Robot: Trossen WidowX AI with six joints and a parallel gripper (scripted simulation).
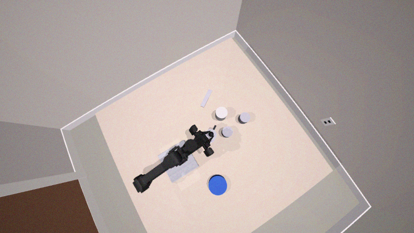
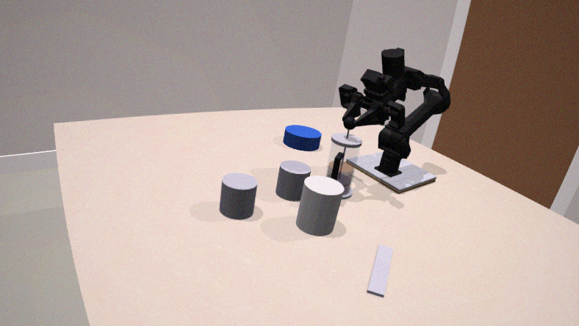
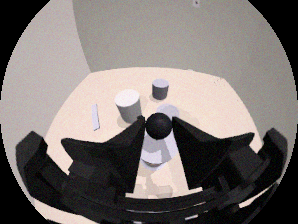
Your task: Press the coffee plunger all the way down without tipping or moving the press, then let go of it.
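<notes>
My gripper tip is now 10 cm above the coffee press and 1 cm to the right of it. From my gripper tip the other things lie so: flat grey bar (26 cm to the left, 18 cm below, 13 cm ahead).
</notes>
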